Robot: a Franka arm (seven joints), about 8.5 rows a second.
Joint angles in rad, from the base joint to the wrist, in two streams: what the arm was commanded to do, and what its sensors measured. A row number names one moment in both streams.
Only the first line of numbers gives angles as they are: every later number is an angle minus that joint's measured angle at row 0.
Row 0, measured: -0.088, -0.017, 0.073, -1.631, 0.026, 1.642, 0.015
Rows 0 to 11, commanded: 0.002, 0.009, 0.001, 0.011, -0.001, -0.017, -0.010; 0.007, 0.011, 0.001, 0.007, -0.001, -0.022, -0.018; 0.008, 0.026, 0.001, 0.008, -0.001, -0.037, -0.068; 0.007, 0.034, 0.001, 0.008, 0.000, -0.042, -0.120; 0.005, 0.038, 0.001, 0.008, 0.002, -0.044, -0.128; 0.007, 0.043, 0.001, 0.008, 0.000, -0.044, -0.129; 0.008, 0.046, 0.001, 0.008, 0.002, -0.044, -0.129; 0.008, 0.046, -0.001, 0.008, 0.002, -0.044, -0.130; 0.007, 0.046, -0.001, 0.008, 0.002, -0.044, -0.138; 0.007, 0.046, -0.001, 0.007, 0.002, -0.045, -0.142; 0.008, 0.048, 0.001, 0.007, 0.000, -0.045, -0.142; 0.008, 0.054, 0.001, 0.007, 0.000, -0.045, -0.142
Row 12, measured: 0.007, 0.047, 0.001, -0.004, 0.000, -0.026, -0.128
